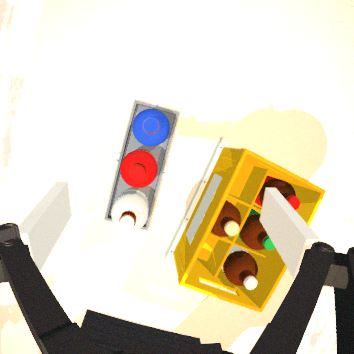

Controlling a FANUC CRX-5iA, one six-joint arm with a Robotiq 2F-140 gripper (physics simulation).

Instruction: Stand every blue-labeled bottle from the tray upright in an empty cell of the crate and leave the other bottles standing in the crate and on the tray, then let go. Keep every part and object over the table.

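Frame: origin at the arm's base, x down, y right, z back, level; metres.
Seen in the pictures: gripper, fingertip midpoint: (166,202).
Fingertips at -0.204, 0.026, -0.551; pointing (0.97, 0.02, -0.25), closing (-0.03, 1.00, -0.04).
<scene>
A point is followed by its place in that frame, as x, y, z.
A blue-topped bottle (151,127) {0.085, 0.011, -0.615} stands at the upper end of the narrow grey tray (164,155) {0.221, 0.043, -0.562}, left of centre. A red-topped bottle (138,169) {0.085, -0.007, -0.542} is in the tray's middle and a white bottle (130,207) {0.123, -0.020, -0.465} at its lower end. The yellow crate (189,261) {0.074, 0.094, -0.381} is at the right. It holds brown bottles with a red cap (294,202) {0.082, 0.290, -0.499}, a cream cap (231,229) {0.082, 0.169, -0.443}, a green cap (269,243) {0.082, 0.249, -0.416} and a white cap (250,282) {0.082, 0.222, -0.333}. The crate's upper-left and lower-left cells look empty. My gripper (166,202) {-0.204, 0.026, -0.551} is open and empty, above the tray and crate; its right finger hides part of the crate.
A thin white strip (195,200) {0.215, 0.120, -0.466} runs along the crate's left side, between it and the tray. The pale table top (90,65) {0.245, -0.140, -0.756} is overexposed, with a faint yellowish shadow beyond the crate. The crate's walls and dividers stand around its bottles.
</scene>
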